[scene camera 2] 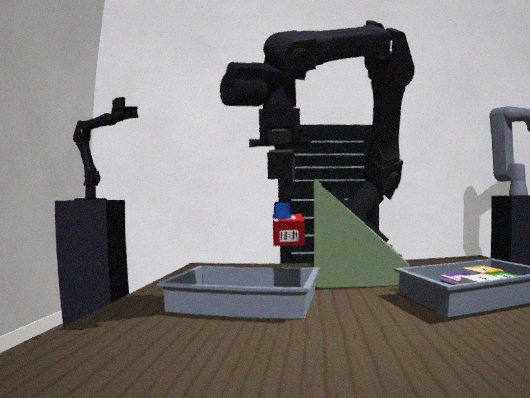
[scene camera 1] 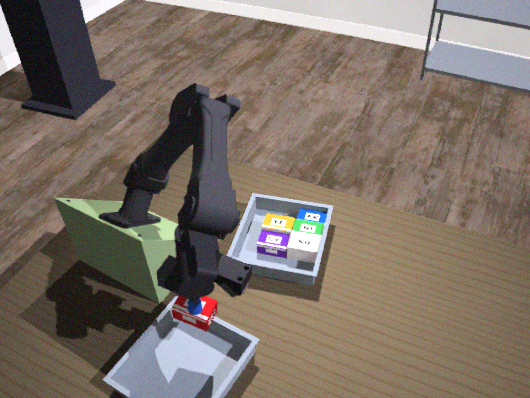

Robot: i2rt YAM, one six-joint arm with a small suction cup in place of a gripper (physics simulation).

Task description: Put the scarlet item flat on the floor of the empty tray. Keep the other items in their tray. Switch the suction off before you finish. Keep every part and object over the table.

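Places are measured from the arm's base along level axes (x ahead, y up, z right), in metres.
Where they show: hand at its tool point: (scene camera 2: 282,223) (scene camera 1: 195,311); arm's base at its link origin: (scene camera 2: 354,213) (scene camera 1: 131,220).
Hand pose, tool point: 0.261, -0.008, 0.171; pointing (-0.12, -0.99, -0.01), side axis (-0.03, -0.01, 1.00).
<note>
Things, the pixels of their top centre, and the offset from my tool point, as dx, dy, dz. Level surfaces: height alone.
- scarlet box at its top centre: (scene camera 2: 287,214) (scene camera 1: 193,302) -0.007, +0.015, -0.010
- empty grey tray at its top centre: (scene camera 2: 245,276) (scene camera 1: 182,359) -0.010, -0.092, +0.066
- yellow box at its top centre: (scene camera 2: 483,269) (scene camera 1: 278,222) +0.035, -0.095, -0.380
- blue box at its top centre: (scene camera 1: 312,216) +0.108, -0.108, -0.442
- green box at its top centre: (scene camera 2: 505,276) (scene camera 1: 308,228) +0.113, -0.098, -0.390
- purple box at its top centre: (scene camera 2: 461,276) (scene camera 1: 273,239) +0.042, -0.105, -0.328
- white box at its top centre: (scene camera 2: 483,278) (scene camera 1: 304,242) +0.119, -0.096, -0.338
- wooden table at its surface level: dy -0.142
The scarlet box (scene camera 1: 202,320) (scene camera 2: 288,237) hangs level from my blue suction cup (scene camera 1: 195,306) (scene camera 2: 282,211), which is on its top face. In the scene camera 2 view the box is well above the rim of the empty grey tray (scene camera 1: 246,350) (scene camera 2: 235,302), toward that tray's right end. The other grey tray (scene camera 1: 285,274) (scene camera 2: 425,295) holds a yellow box (scene camera 1: 270,221) (scene camera 2: 483,269), a blue box (scene camera 1: 305,213), a green box (scene camera 1: 301,228), a purple box (scene camera 1: 265,245) and a white box (scene camera 1: 302,252). These sit flat together.
The green wedge-shaped arm base (scene camera 1: 110,255) (scene camera 2: 345,250) stands behind the empty tray and beside the other tray in the scene camera 2 view. The wooden table (scene camera 1: 400,310) (scene camera 2: 250,360) bears both trays. A dark pedestal (scene camera 1: 55,55) and a shelf rack (scene camera 1: 426,55) stand off the table.
</note>
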